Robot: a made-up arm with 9 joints. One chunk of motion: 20 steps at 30 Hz.
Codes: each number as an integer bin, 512 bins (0 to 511) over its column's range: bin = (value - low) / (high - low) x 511, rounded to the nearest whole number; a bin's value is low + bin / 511 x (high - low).
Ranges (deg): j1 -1.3..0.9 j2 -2.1..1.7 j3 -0.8..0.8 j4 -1.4..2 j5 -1.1..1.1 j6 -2..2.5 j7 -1.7..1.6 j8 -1..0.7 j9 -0.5..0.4
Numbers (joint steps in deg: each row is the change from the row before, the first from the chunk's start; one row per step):
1: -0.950 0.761 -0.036 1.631 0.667 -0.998 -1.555 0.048 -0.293
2: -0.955 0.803 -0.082 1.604 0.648 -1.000 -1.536 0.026 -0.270
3: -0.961 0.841 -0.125 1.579 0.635 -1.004 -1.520 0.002 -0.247
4: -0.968 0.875 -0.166 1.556 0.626 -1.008 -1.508 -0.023 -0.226
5: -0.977 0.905 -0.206 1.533 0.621 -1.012 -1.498 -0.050 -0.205
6: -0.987 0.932 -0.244 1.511 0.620 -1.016 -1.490 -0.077 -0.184
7: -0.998 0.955 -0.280 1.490 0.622 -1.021 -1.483 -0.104 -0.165
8: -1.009 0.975 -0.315 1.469 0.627 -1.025 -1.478 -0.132 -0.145
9: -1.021 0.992 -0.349 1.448 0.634 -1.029 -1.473 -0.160 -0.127
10: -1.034 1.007 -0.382 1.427 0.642 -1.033 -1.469 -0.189 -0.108
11: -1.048 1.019 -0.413 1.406 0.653 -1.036 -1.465 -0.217 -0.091
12: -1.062 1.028 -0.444 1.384 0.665 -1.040 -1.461 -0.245 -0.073
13: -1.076 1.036 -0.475 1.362 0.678 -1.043 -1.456 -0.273 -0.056
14: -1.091 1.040 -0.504 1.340 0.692 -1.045 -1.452 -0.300 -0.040
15: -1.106 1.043 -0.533 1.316 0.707 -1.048 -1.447 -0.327 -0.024
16: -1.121 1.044 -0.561 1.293 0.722 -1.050 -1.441 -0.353 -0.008
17: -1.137 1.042 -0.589 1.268 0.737 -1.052 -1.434 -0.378 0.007
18: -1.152 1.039 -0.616 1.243 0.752 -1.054 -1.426 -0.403 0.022
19: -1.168 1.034 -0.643 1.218 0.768 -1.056 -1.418 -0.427 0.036
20: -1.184 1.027 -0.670 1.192 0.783 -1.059 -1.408 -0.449 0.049
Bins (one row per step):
1: 81 385 244 456 410 114 22 315 118
2: 80 390 229 451 406 114 25 308 131
3: 79 395 216 448 403 113 28 301 144
4: 77 400 202 444 401 113 30 294 156
5: 75 404 190 441 400 112 31 286 167
6: 73 408 178 438 400 112 33 277 179
7: 70 411 166 434 400 111 34 269 190
8: 68 414 155 431 401 111 34 261 202
9: 65 416 144 428 403 110 35 252 212
10: 62 418 133 425 405 110 36 244 223
11: 59 419 124 422 407 109 36 235 232
12: 55 421 114 418 410 109 37 227 242
13: 52 422 104 415 413 109 38 219 252
14: 49 422 95 412 416 108 38 210 261
15: 45 423 85 408 420 108 39 202 270
16: 42 423 76 405 423 108 40 194 279
17: 38 423 67 401 427 108 41 187 288
18: 34 422 59 397 430 107 42 179 296
19: 31 421 50 393 434 107 44 172 304
20: 27 420 42 390 437 107 45 166 312

